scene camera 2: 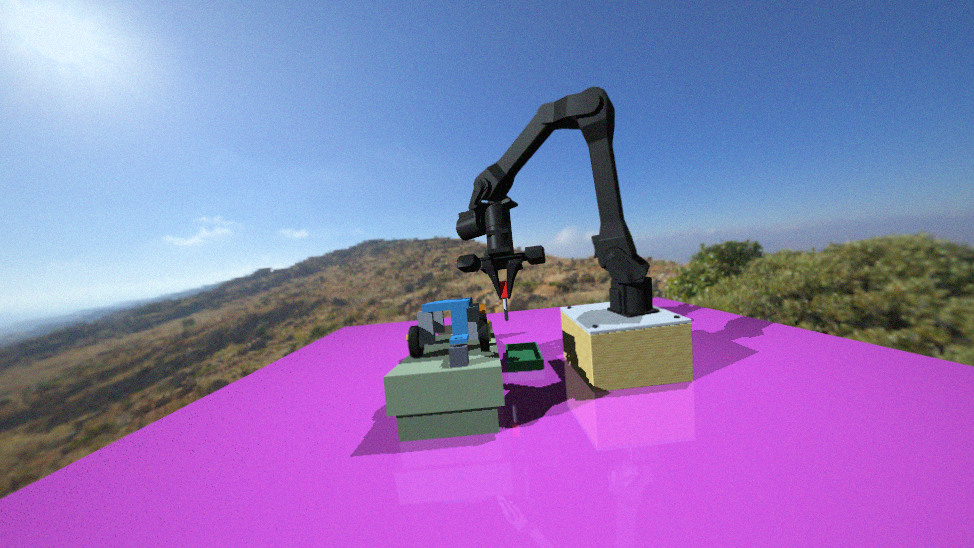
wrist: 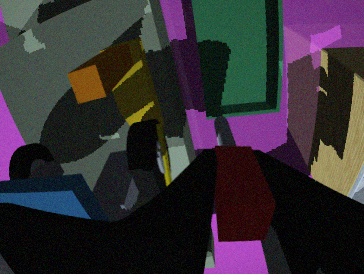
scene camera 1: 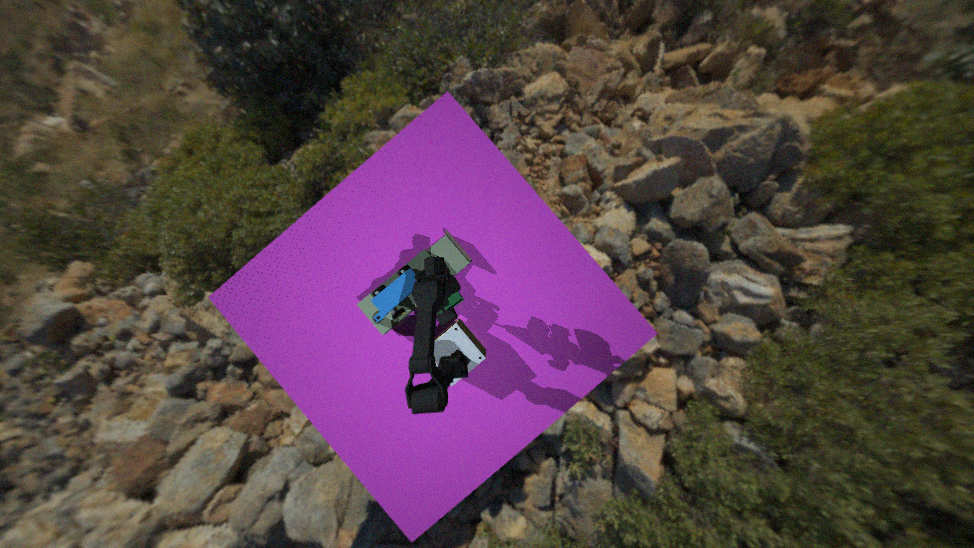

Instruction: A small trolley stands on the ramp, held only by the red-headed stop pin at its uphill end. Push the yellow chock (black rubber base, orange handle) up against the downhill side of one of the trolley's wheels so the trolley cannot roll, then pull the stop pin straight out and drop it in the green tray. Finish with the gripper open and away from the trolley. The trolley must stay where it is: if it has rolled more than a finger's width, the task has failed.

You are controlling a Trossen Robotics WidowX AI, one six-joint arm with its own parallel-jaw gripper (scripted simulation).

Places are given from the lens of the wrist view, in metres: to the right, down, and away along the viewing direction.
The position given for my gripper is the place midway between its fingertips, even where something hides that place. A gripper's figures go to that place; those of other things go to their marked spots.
my gripper (wrist: 230,160): 0.02, 0.01, 0.09
red-headed stop pin (wrist: 244,203): 0.02, 0.02, 0.06
